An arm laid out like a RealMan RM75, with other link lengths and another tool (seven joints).
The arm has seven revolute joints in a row. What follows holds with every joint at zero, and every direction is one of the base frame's. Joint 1 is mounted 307.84 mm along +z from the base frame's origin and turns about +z. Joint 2 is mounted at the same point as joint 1 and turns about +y. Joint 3 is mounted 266.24 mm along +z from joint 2 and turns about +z. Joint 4 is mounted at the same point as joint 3 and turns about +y. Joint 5 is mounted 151.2 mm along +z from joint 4 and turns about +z. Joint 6 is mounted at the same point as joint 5 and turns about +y. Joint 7 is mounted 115.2 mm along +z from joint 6 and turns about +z. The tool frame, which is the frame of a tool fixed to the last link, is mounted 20 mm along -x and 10 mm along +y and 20 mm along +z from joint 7; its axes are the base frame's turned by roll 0, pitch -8.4 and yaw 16 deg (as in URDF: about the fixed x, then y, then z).
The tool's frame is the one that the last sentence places.
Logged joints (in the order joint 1, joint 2, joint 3, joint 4, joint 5, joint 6, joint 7), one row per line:
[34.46, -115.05, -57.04, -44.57, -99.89, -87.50, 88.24]
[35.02, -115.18, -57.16, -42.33, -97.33, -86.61, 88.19]
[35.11, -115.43, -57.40, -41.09, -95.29, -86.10, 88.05]
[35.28, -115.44, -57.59, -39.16, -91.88, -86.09, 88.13]
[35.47, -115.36, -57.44, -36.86, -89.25, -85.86, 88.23]
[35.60, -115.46, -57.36, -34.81, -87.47, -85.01, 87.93]
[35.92, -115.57, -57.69, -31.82, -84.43, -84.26, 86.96]
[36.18, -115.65, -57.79, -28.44, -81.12, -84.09, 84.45]
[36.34, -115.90, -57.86, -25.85, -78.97, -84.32, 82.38]
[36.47, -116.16, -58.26, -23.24, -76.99, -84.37, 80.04]
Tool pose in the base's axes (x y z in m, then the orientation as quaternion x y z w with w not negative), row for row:
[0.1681, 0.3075, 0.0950, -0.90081, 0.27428, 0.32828, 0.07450]
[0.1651, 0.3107, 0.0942, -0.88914, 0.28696, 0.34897, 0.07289]
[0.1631, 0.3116, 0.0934, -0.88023, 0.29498, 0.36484, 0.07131]
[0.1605, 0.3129, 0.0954, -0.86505, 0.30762, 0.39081, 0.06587]
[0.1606, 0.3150, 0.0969, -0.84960, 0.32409, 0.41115, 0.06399]
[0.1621, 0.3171, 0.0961, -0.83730, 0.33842, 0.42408, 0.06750]
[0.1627, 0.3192, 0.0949, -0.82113, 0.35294, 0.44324, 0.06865]
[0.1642, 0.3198, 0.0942, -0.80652, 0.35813, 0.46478, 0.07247]
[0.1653, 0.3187, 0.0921, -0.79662, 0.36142, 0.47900, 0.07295]
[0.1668, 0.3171, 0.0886, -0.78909, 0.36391, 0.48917, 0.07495]
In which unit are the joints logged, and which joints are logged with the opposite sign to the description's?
The joints are logged in degrees. Opposite sign: joint 2.
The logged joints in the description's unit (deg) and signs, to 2 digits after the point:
[34.46, 115.05, -57.04, -44.57, -99.89, -87.50, 88.24]
[35.02, 115.18, -57.16, -42.33, -97.33, -86.61, 88.19]
[35.11, 115.43, -57.40, -41.09, -95.29, -86.10, 88.05]
[35.28, 115.44, -57.59, -39.16, -91.88, -86.09, 88.13]
[35.47, 115.36, -57.44, -36.86, -89.25, -85.86, 88.23]
[35.60, 115.46, -57.36, -34.81, -87.47, -85.01, 87.93]
[35.92, 115.57, -57.69, -31.82, -84.43, -84.26, 86.96]
[36.18, 115.65, -57.79, -28.44, -81.12, -84.09, 84.45]
[36.34, 115.90, -57.86, -25.85, -78.97, -84.32, 82.38]
[36.47, 116.16, -58.26, -23.24, -76.99, -84.37, 80.04]

